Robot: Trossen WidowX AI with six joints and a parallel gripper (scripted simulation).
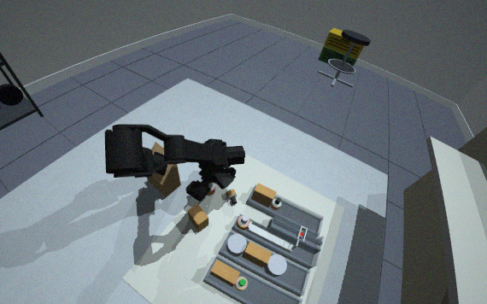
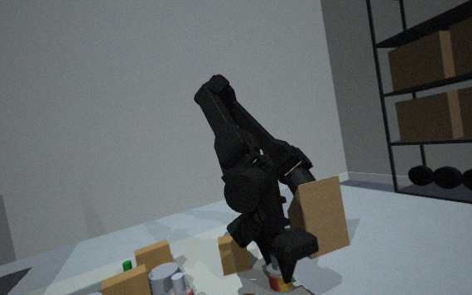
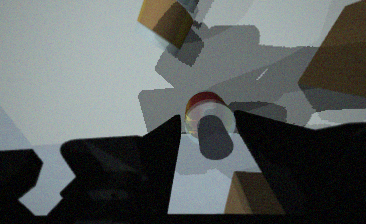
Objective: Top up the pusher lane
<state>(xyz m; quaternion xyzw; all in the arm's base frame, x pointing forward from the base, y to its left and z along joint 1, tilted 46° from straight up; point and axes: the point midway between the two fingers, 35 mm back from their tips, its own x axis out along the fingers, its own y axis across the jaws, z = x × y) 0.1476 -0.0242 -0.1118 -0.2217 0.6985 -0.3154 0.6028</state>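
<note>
My gripper tip is now 3 cm short of the tan box, 12 cm to the left of it and 1 cm below it. The rest, counted from my gripper tip: pusher plate 28 cm ahead, 3 cm to the right, 2 cm above; then red mark 36 cm ahead, 2 cm to the right, 5 cm above.
</note>
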